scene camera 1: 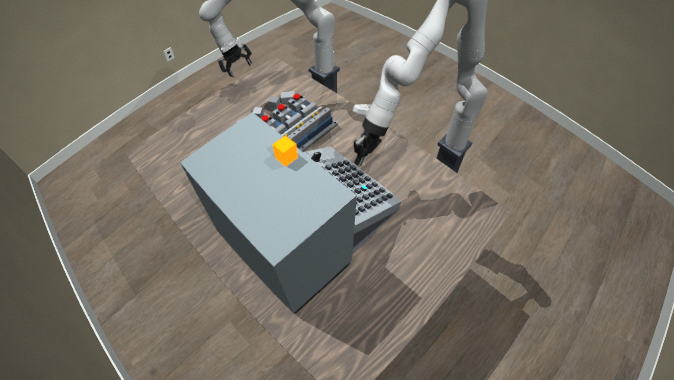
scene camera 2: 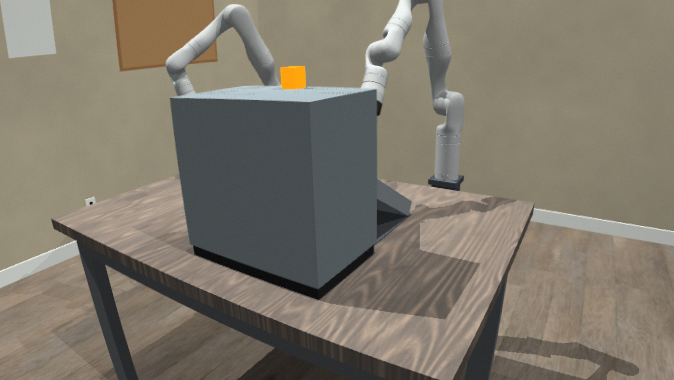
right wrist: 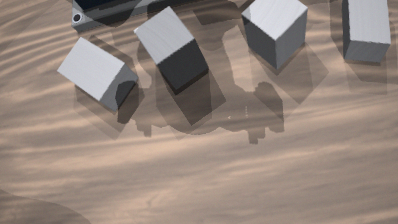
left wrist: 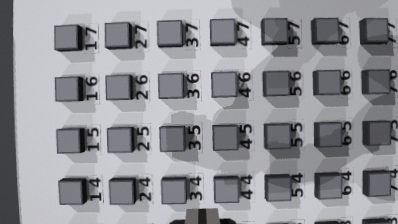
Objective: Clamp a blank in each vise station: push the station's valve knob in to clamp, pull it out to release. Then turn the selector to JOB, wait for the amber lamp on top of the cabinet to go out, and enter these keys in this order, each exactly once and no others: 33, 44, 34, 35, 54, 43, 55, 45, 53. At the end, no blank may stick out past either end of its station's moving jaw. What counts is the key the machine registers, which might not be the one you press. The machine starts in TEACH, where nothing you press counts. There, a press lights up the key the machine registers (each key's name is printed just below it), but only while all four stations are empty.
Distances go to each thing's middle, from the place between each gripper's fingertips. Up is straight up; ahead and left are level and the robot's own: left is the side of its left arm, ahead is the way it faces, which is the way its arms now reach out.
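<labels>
Keypad [scene camera 1: 387, 208]: my left gripper [scene camera 1: 357, 164] 13 cm above it, 5 cm to the left of it, 6 cm short of it.
My right hand: 90 mm above the keypad, 150 mm short of it, 680 mm to the right of it.
</labels>
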